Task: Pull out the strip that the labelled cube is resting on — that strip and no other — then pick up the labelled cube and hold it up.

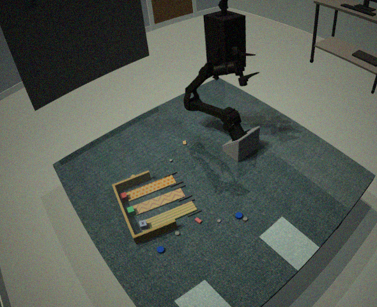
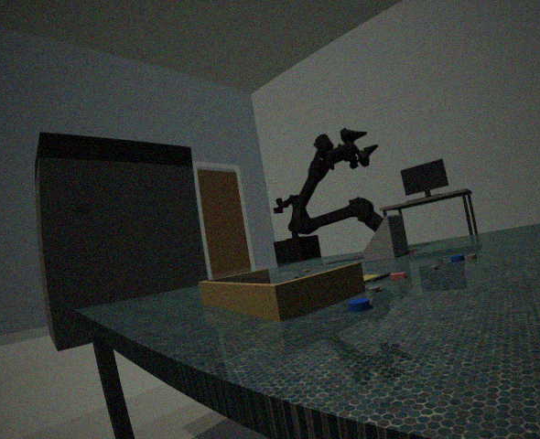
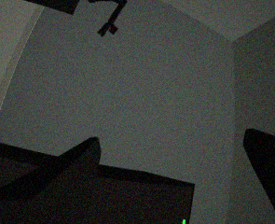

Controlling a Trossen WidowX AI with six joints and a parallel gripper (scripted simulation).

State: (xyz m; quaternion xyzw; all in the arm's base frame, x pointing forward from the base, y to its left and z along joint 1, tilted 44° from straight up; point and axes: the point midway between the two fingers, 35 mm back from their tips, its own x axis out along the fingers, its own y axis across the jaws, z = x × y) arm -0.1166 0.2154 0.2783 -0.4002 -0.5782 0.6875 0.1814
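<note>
Now: gripper tip 54 cm short of the pink block, 20 cm to the right of it and 46 cm above it.
</note>
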